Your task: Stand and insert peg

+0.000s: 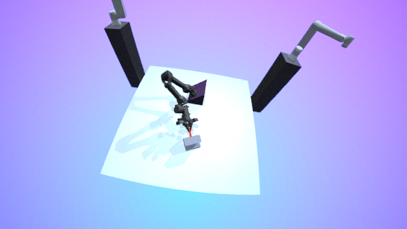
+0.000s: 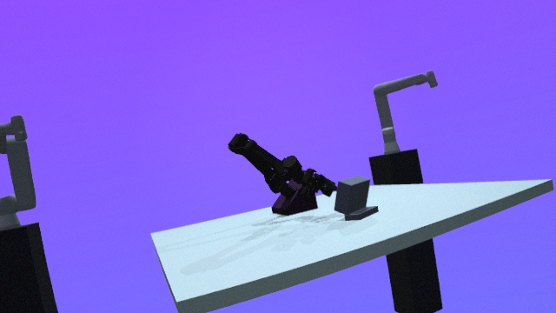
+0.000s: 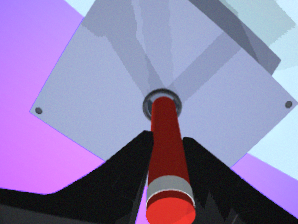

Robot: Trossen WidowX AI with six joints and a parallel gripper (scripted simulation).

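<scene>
Right now the grey sloped panel is 60 mm ahead of my gripper tip, 30 mm to the left of it and 30 mm below it. Also, from my gripper tip: low foot (80 mm ahead, 40 mm to the left, 100 mm below); red peg (10 mm behind, 10 mm to the right, 10 mm above).
</scene>
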